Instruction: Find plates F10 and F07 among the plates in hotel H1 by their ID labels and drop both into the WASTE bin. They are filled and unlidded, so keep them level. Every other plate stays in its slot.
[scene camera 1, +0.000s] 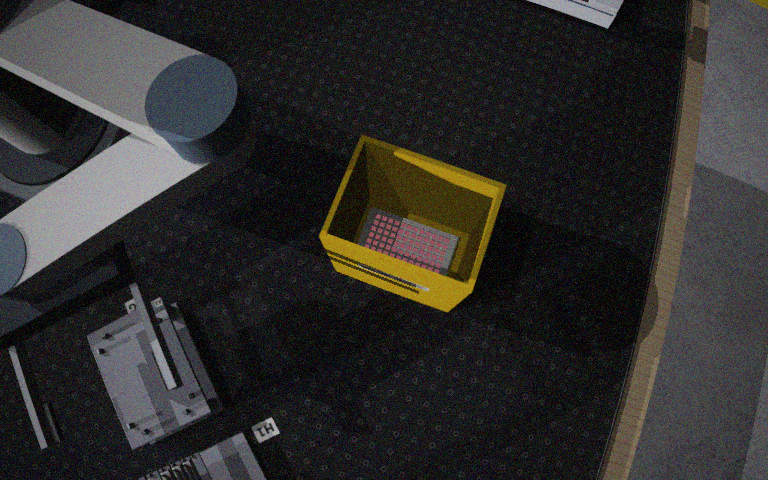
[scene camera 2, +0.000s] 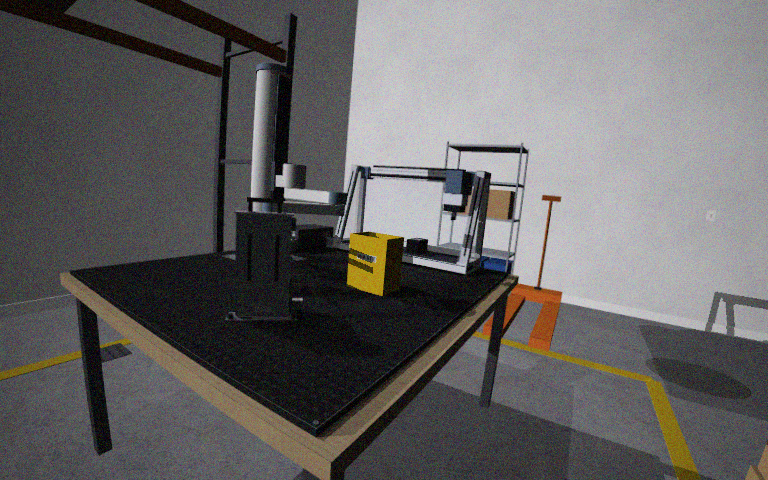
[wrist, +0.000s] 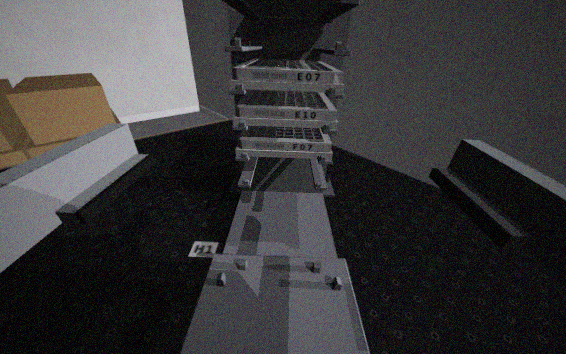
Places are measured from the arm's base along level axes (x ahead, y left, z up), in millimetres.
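Pixels of known places: gripper, between the fingertips: (scene camera 1: 110, 418) (wrist: 291, 150); arm's base, origin of its link: (scene camera 1: 52, 118).
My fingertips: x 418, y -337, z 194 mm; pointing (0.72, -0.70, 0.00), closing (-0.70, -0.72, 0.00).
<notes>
For each thing: its top centre in the pictures, then the offset to it from my fingertips. "pt": a spot on its surface instead.
- E07, centre of its top: (wrist: 287, 63) dx +103, dy -91, dz +28 mm
- E10, centre of its top: (wrist: 286, 93) dx +103, dy -91, dz +0 mm
- F07, centre of its top: (wrist: 285, 120) dx +103, dy -91, dz -28 mm
- yellow WASTE bin, centre of its top: (scene camera 1: 414, 209) (scene camera 2: 377, 235) dx +228, dy +311, dz +18 mm
- pink-welled plate, centre of its top: (scene camera 1: 405, 249) dx +226, dy +310, dz -161 mm
- low grey nest, centre of its top: (scene camera 1: 141, 373) dx -34, dy +37, dz -112 mm
- white gantry machine, a spot on its surface: (scene camera 1: 589, 11) pt dx +390, dy +787, dz -145 mm
Hotel H1 (scene camera 1: 226, 452) (scene camera 2: 263, 254) (wrist: 312, 215) shows in all views. In the wrist view its plate labels read, from top to bottom, E07 (wrist: 285, 77), E10 (wrist: 277, 114) and F07 (wrist: 275, 146). F07 lies level in its slot, with bare rails below it. Bare rails also show above E07. The yellow WASTE bin (scene camera 1: 390, 263) (scene camera 2: 368, 274) holds a pink-welled plate (scene camera 1: 416, 240) on its floor; its label is not readable. My gripper (scene camera 1: 107, 417) (wrist: 291, 150) is open and empty, its fingers wide apart in front of the hotel. The hotel mostly hides it in scene camera 2.
A low grey nest (scene camera 1: 121, 367) (wrist: 315, 315) with corner pegs lies in front of the hotel, partly under my fingers. A white gantry machine (scene camera 1: 589, 11) (scene camera 2: 441, 263) stands behind the bin. The wooden table edge (scene camera 1: 651, 316) (scene camera 2: 396, 384) runs beyond the bin. Cardboard boxes (wrist: 60, 107) show beyond the table.
</notes>
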